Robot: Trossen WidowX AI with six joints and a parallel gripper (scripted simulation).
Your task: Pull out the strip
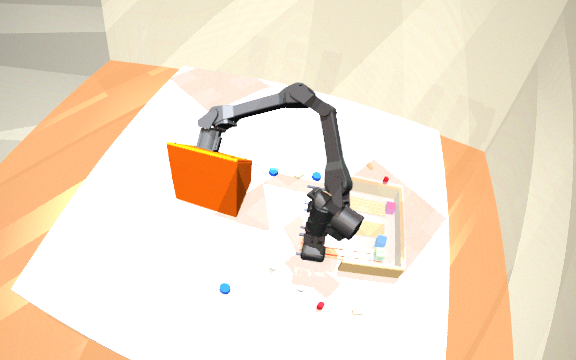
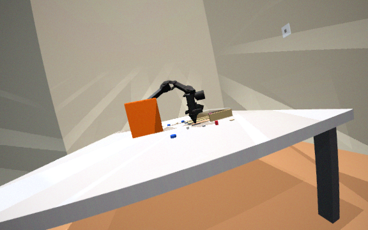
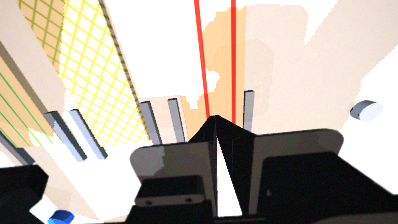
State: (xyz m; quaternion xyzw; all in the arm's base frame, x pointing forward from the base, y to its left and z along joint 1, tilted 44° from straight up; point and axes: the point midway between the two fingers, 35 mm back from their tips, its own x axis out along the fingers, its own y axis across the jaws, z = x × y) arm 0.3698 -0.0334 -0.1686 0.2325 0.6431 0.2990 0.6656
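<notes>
The strip lies 10 cm ahead of my gripper tip and 1 cm to the left of it.
</notes>
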